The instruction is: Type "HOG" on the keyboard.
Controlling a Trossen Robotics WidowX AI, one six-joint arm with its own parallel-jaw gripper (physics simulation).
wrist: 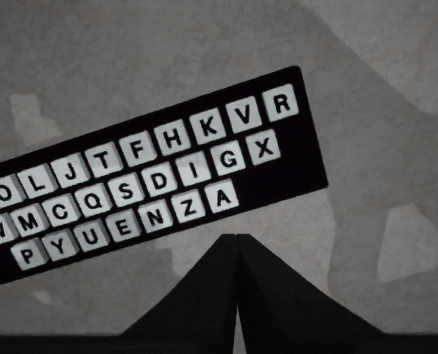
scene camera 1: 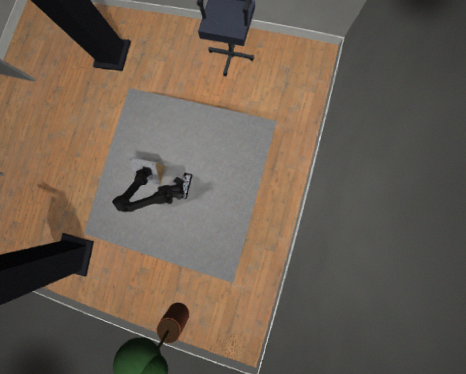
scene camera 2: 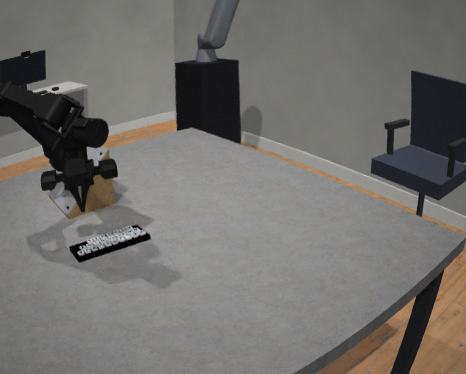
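Note:
The black keyboard with white letter keys lies on the grey table. In the wrist view it is tilted, its right end higher. The H key is in the top row between F and K. The G key is in the middle row between I and X. A key with a round letter, cut by the left frame edge, stands beside L; it looks like O. My gripper is shut and empty. Its tips are raised above the table, appearing just below the A key in the wrist view.
A wooden wedge with a white plate stands behind the gripper on the table. An office chair and a black pedestal stand beyond the table. The arm's shadow falls around the keyboard.

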